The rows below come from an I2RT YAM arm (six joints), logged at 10 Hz.
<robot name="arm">
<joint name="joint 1" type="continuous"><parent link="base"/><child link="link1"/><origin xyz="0 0 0.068"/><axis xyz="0 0 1"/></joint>
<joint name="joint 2" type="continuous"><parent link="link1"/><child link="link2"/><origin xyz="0.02 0.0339 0.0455"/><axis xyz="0 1 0"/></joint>
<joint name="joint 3" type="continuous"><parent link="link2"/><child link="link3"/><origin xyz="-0.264 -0.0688 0"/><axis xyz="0 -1 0"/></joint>
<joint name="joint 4" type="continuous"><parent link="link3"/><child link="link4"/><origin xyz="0.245 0.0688 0.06"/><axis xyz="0 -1 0"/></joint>
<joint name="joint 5" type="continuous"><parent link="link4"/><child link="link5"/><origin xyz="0.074 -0.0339 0.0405"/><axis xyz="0 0 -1"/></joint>
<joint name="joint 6" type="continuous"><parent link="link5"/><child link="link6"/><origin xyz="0.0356 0 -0.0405"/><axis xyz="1 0 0"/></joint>
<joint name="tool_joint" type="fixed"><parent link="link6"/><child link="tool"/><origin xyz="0 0 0" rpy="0 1.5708 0"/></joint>
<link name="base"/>
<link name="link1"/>
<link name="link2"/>
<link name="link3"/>
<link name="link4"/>
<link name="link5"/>
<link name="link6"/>
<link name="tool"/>
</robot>
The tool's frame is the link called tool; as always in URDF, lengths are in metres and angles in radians. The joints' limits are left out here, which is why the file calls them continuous.
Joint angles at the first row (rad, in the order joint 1, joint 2, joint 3, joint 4, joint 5, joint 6):
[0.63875 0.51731 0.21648 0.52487 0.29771 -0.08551]
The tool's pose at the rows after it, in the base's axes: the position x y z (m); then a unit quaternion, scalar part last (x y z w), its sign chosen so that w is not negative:
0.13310, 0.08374, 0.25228, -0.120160, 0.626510, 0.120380, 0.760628
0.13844, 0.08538, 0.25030, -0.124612, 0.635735, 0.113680, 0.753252
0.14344, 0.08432, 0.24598, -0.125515, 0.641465, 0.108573, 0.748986
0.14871, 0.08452, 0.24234, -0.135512, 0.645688, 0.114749, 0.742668
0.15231, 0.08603, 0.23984, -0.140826, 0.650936, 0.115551, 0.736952
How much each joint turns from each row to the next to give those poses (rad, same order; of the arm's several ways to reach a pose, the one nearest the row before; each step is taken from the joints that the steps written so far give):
[-0.01658 0.06859 0.01755 0.02135 -0.02693 0.00038]
[-0.01269 0.03838 0.00872 0.00242 -0.00819 -0.00240]
[-0.02652 0.03026 -0.00581 0.01947 -0.01949 0.00177]
[-0.02571 0.03599 -0.00106 0.01889 -0.04770 0.00635]
[-0.00644 0.02987 0.00283 0.00972 -0.01435 0.00108]

